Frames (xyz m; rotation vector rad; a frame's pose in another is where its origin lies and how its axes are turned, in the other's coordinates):
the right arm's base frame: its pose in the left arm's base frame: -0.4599 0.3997 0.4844 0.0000 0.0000 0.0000
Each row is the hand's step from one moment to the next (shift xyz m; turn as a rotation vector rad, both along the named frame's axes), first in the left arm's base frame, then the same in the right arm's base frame.
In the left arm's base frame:
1: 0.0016 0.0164 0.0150 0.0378 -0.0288 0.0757
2: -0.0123 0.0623 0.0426 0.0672 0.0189 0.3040
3: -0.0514 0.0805 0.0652 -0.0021 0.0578 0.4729
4: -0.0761 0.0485 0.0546 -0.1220 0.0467 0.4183
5: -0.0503 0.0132 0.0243 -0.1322 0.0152 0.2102
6: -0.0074 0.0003 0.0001 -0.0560 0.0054 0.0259
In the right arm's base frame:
1: 0.0016 0.0164 0.0150 0.0378 -0.0288 0.0757
2: -0.0123 0.0623 0.0426 0.0672 0.0189 0.3040
3: -0.0514 0.0805 0.0652 -0.0021 0.0578 0.4729
4: -0.0761 0.0485 0.0546 -0.1220 0.0467 0.4183
5: -0.0503 0.0132 0.0243 -0.1322 0.0152 0.2102
6: -0.0074 0.0003 0.0001 -0.0560 0.0054 0.0259

